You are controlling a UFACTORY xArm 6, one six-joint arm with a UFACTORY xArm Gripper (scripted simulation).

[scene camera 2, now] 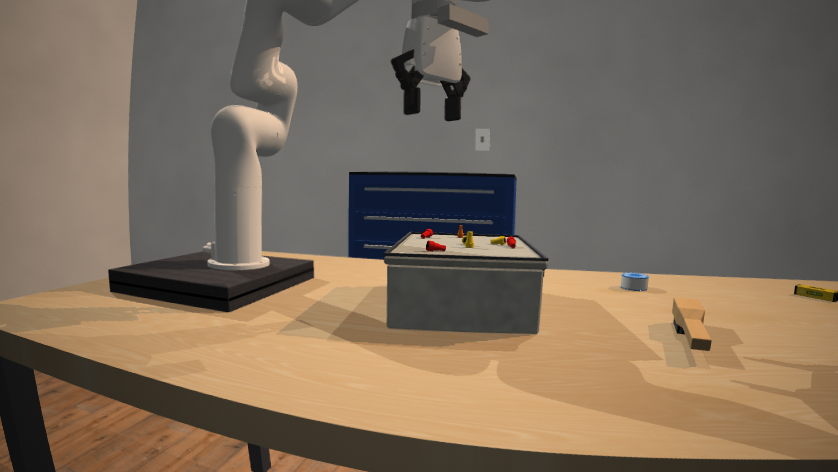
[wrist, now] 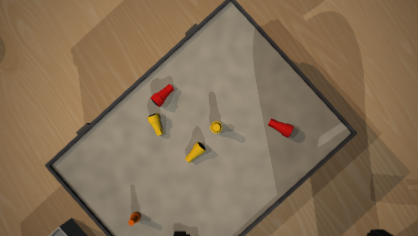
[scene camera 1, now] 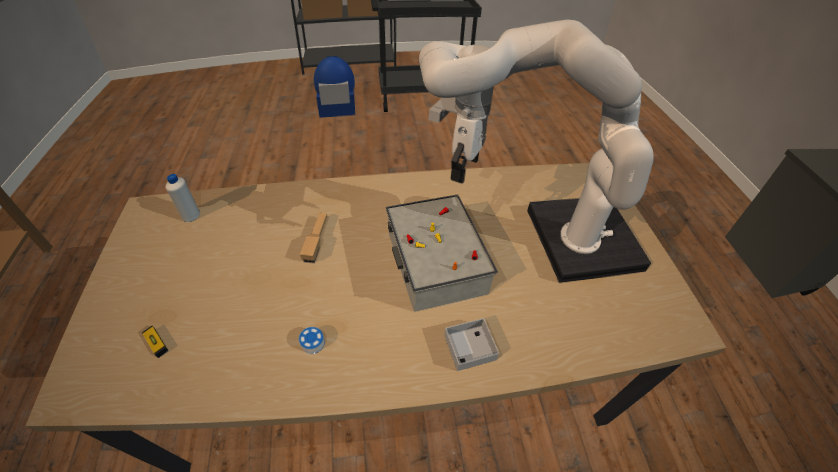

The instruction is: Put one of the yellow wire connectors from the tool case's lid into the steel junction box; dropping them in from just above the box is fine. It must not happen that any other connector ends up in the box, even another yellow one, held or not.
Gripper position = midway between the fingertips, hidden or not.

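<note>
The gripper (scene camera 2: 433,117), (scene camera 1: 464,170). White spray bottle (scene camera 1: 176,187); out of frame in scene camera 2; out of frame in the wrist view. Grey tool case (scene camera 2: 491,288), (wrist: 227,69), (scene camera 1: 428,273). Steel junction box (scene camera 1: 466,345).
</note>
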